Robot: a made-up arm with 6 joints. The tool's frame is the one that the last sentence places.
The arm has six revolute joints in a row. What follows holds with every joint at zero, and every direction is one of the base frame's. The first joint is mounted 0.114 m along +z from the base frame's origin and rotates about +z. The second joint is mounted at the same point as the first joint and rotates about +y. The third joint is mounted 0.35 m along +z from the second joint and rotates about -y. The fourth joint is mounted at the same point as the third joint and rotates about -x. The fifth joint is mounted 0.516 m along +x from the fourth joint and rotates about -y. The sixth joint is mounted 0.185 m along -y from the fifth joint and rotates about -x. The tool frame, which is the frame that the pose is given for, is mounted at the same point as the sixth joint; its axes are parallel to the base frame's.
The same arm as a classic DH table. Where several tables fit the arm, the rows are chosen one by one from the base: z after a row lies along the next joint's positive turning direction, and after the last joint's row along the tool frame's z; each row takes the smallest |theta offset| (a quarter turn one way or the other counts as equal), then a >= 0, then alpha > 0; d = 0 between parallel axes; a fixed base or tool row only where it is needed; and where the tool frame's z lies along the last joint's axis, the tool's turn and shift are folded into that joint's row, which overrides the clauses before.
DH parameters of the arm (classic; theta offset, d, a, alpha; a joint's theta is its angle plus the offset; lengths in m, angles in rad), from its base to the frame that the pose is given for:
joint 1: 0.0000 0.1140 0.0000 -1.5708
joint 2: -1.5708 0.0000 0.3500 3.1416
joint 3: 0.0000 0.0000 0.0000 -1.5708
joint 4: 0.0000 -0.5160 0.0000 1.5708
joint 5: 0.0000 0.1850 0.0000 -1.5708
joint 6: 1.5708 0.0000 0.0000 1.5708
tool (fixed): -1.5708 0.0000 0.0000 0.0000

